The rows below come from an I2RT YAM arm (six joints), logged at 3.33 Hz.
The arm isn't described. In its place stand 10 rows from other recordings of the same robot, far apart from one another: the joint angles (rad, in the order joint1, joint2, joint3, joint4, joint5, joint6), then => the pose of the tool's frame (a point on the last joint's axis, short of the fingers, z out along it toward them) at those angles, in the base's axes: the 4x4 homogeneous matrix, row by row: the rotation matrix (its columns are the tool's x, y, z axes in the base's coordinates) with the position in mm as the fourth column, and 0 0 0 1 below.
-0.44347, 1.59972, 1.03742, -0.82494, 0.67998, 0.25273 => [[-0.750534 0.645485 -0.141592 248.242], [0.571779 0.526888 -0.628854 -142.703], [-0.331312 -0.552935 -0.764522 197.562], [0 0 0 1]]
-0.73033, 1.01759, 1.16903, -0.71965, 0.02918, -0.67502 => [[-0.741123 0.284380 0.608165 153.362], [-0.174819 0.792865 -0.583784 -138.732], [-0.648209 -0.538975 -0.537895 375.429], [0 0 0 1]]
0.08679, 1.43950, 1.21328, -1.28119, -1.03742, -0.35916 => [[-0.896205 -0.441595 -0.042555 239.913], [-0.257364 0.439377 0.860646 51.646], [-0.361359 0.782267 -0.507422 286.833], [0 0 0 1]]
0.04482, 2.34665, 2.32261, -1.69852, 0.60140, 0.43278 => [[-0.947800 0.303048 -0.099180 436.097], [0.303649 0.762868 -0.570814 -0.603], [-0.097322 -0.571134 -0.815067 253.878], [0 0 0 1]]
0.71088, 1.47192, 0.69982, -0.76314, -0.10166, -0.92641 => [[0.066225 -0.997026 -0.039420 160.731], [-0.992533 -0.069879 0.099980 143.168], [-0.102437 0.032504 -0.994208 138.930], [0 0 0 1]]
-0.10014, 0.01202, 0.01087, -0.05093, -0.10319, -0.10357 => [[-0.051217 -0.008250 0.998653 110.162], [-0.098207 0.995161 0.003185 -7.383], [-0.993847 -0.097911 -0.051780 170.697], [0 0 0 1]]
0.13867, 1.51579, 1.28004, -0.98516, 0.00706, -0.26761 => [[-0.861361 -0.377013 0.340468 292.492], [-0.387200 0.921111 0.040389 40.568], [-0.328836 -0.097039 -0.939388 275.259], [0 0 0 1]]
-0.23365, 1.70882, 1.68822, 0.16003, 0.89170, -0.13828 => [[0.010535 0.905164 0.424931 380.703], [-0.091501 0.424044 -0.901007 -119.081], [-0.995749 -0.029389 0.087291 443.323], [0 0 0 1]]
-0.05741, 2.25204, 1.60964, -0.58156, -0.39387, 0.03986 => [[-0.941236 -0.039775 0.335399 454.729], [0.090955 0.926506 0.365122 -12.450], [-0.325272 0.374172 -0.868443 119.320], [0 0 0 1]]
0.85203, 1.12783, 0.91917, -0.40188, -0.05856, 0.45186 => [[-0.681459 -0.539497 0.494526 162.194], [-0.116922 0.747291 0.654130 188.554], [-0.722456 0.387942 -0.572327 297.169], [0 0 0 1]]
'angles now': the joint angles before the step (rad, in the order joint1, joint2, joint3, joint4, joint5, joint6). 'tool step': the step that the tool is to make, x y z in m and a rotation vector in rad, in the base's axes. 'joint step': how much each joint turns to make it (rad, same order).
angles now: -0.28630 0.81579 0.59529 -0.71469 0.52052 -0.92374
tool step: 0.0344 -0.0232 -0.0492 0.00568 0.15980 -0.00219
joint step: -0.06412 0.29898 -0.05487 0.24401 0.00341 -0.08779
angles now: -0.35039 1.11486 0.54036 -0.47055 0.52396 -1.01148
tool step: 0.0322 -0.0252 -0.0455 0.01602 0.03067 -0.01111
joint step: -0.05729 0.30937 0.00022 0.29621 -0.02599 -0.04395
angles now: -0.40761 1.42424 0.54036 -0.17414 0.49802 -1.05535
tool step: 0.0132 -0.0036 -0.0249 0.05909 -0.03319 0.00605
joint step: -0.00016 0.13926 0.00019 0.13226 -0.06188 0.03074
